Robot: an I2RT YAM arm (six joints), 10 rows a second.
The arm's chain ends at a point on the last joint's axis. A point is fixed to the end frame.
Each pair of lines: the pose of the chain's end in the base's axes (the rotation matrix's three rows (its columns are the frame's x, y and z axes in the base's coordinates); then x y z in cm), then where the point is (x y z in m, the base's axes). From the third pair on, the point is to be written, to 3 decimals.
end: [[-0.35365 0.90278 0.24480], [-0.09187 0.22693 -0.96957], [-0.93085 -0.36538 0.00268]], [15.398 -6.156 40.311]
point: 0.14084 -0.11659 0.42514
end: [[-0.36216 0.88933 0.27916], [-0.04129 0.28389 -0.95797], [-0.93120 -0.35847 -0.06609]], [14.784 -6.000 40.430]
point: 0.13695 -0.11684 0.42265
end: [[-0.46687 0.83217 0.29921], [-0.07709 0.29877 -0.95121], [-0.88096 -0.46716 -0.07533]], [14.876 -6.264 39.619]
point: 0.142 -0.119 0.417
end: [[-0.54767 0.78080 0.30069], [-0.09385 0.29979 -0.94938], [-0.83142 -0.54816 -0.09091]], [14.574 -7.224 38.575]
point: 0.141 -0.129 0.408
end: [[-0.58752 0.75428 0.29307], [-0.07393 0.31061 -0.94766], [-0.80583 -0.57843 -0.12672]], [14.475 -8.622 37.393]
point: 0.141 -0.143 0.395
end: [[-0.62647 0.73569 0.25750], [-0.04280 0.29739 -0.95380], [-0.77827 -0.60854 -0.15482]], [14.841 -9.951 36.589]
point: 0.144 -0.157 0.386
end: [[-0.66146 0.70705 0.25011], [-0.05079 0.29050 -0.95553], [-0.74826 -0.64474 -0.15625]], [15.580 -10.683 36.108]
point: 0.153 -0.164 0.382
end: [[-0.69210 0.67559 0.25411], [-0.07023 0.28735 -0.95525], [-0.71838 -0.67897 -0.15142]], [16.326 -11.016 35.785]
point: 0.162 -0.167 0.380
